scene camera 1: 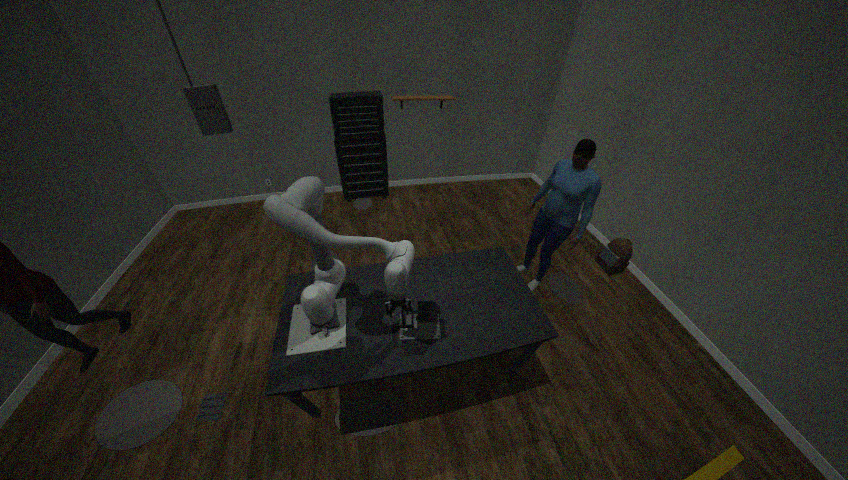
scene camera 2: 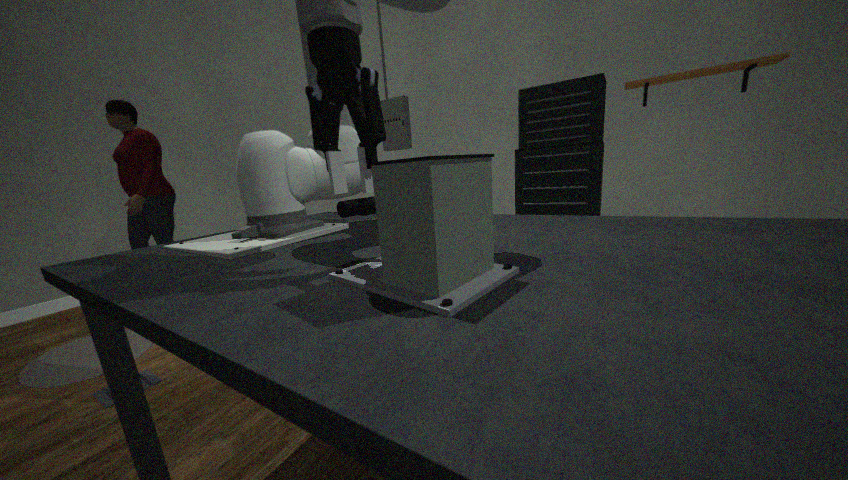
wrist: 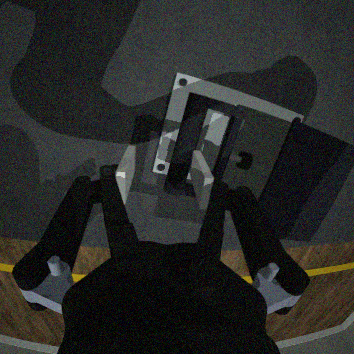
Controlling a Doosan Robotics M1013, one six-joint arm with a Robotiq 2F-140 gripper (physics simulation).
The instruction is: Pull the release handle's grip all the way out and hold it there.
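The release handle's black grip (scene camera 2: 355, 206) (wrist: 188, 135) sticks out from the side of a box-shaped housing (scene camera 1: 428, 310) (scene camera 2: 437, 226) (wrist: 305, 170) with a dark top. The housing stands on a light base plate (scene camera 2: 476, 291) (wrist: 240, 102) bolted to the table. My gripper (scene camera 1: 401, 315) (scene camera 2: 354, 178) (wrist: 163, 160) is partly open and points down. In the wrist view, the near end of the grip's outer bar shows between the two light fingertips, closer to the right one. In scene camera 2, the fingertips are just above the grip's level, beside the housing. No grip on the bar shows.
A small black knob (wrist: 243, 160) is on the housing's side. The arm's white mounting plate (scene camera 1: 297, 339) (scene camera 2: 202, 246) is on the same dark table (scene camera 1: 476, 279) (scene camera 2: 654, 333). A person in blue (scene camera 1: 568, 196) stands behind the table; a person in red (scene camera 2: 139, 160) is at the left.
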